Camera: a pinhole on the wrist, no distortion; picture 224 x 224 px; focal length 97.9 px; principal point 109.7 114.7 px. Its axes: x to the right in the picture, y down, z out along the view. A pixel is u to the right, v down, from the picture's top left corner.
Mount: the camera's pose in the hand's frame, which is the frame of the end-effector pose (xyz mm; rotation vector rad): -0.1 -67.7 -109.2 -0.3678 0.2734 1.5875
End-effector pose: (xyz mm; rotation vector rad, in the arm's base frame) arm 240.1 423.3 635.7 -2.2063 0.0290 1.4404
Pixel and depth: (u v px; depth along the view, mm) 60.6 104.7 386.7
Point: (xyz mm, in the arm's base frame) -2.1 643.2 553.5
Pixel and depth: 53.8 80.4 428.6
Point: -1.9 718.3 448.9
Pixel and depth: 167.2 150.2 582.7
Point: -242.9 69.1 588.1
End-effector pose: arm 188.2 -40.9 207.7 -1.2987 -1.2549 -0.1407
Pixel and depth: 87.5 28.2 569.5
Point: 123.3 607.5 401.2
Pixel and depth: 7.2 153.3 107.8
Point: 59.7 -88.1 248.3
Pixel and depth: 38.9 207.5 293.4
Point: -178.0 -79.9 40.3
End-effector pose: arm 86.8 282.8 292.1 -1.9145 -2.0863 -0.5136
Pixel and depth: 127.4 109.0 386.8
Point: 246.1 381.8 104.4
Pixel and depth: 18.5 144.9 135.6
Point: -37.5 258.2 204.5
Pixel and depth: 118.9 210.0 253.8
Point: 157.6 91.1 92.1
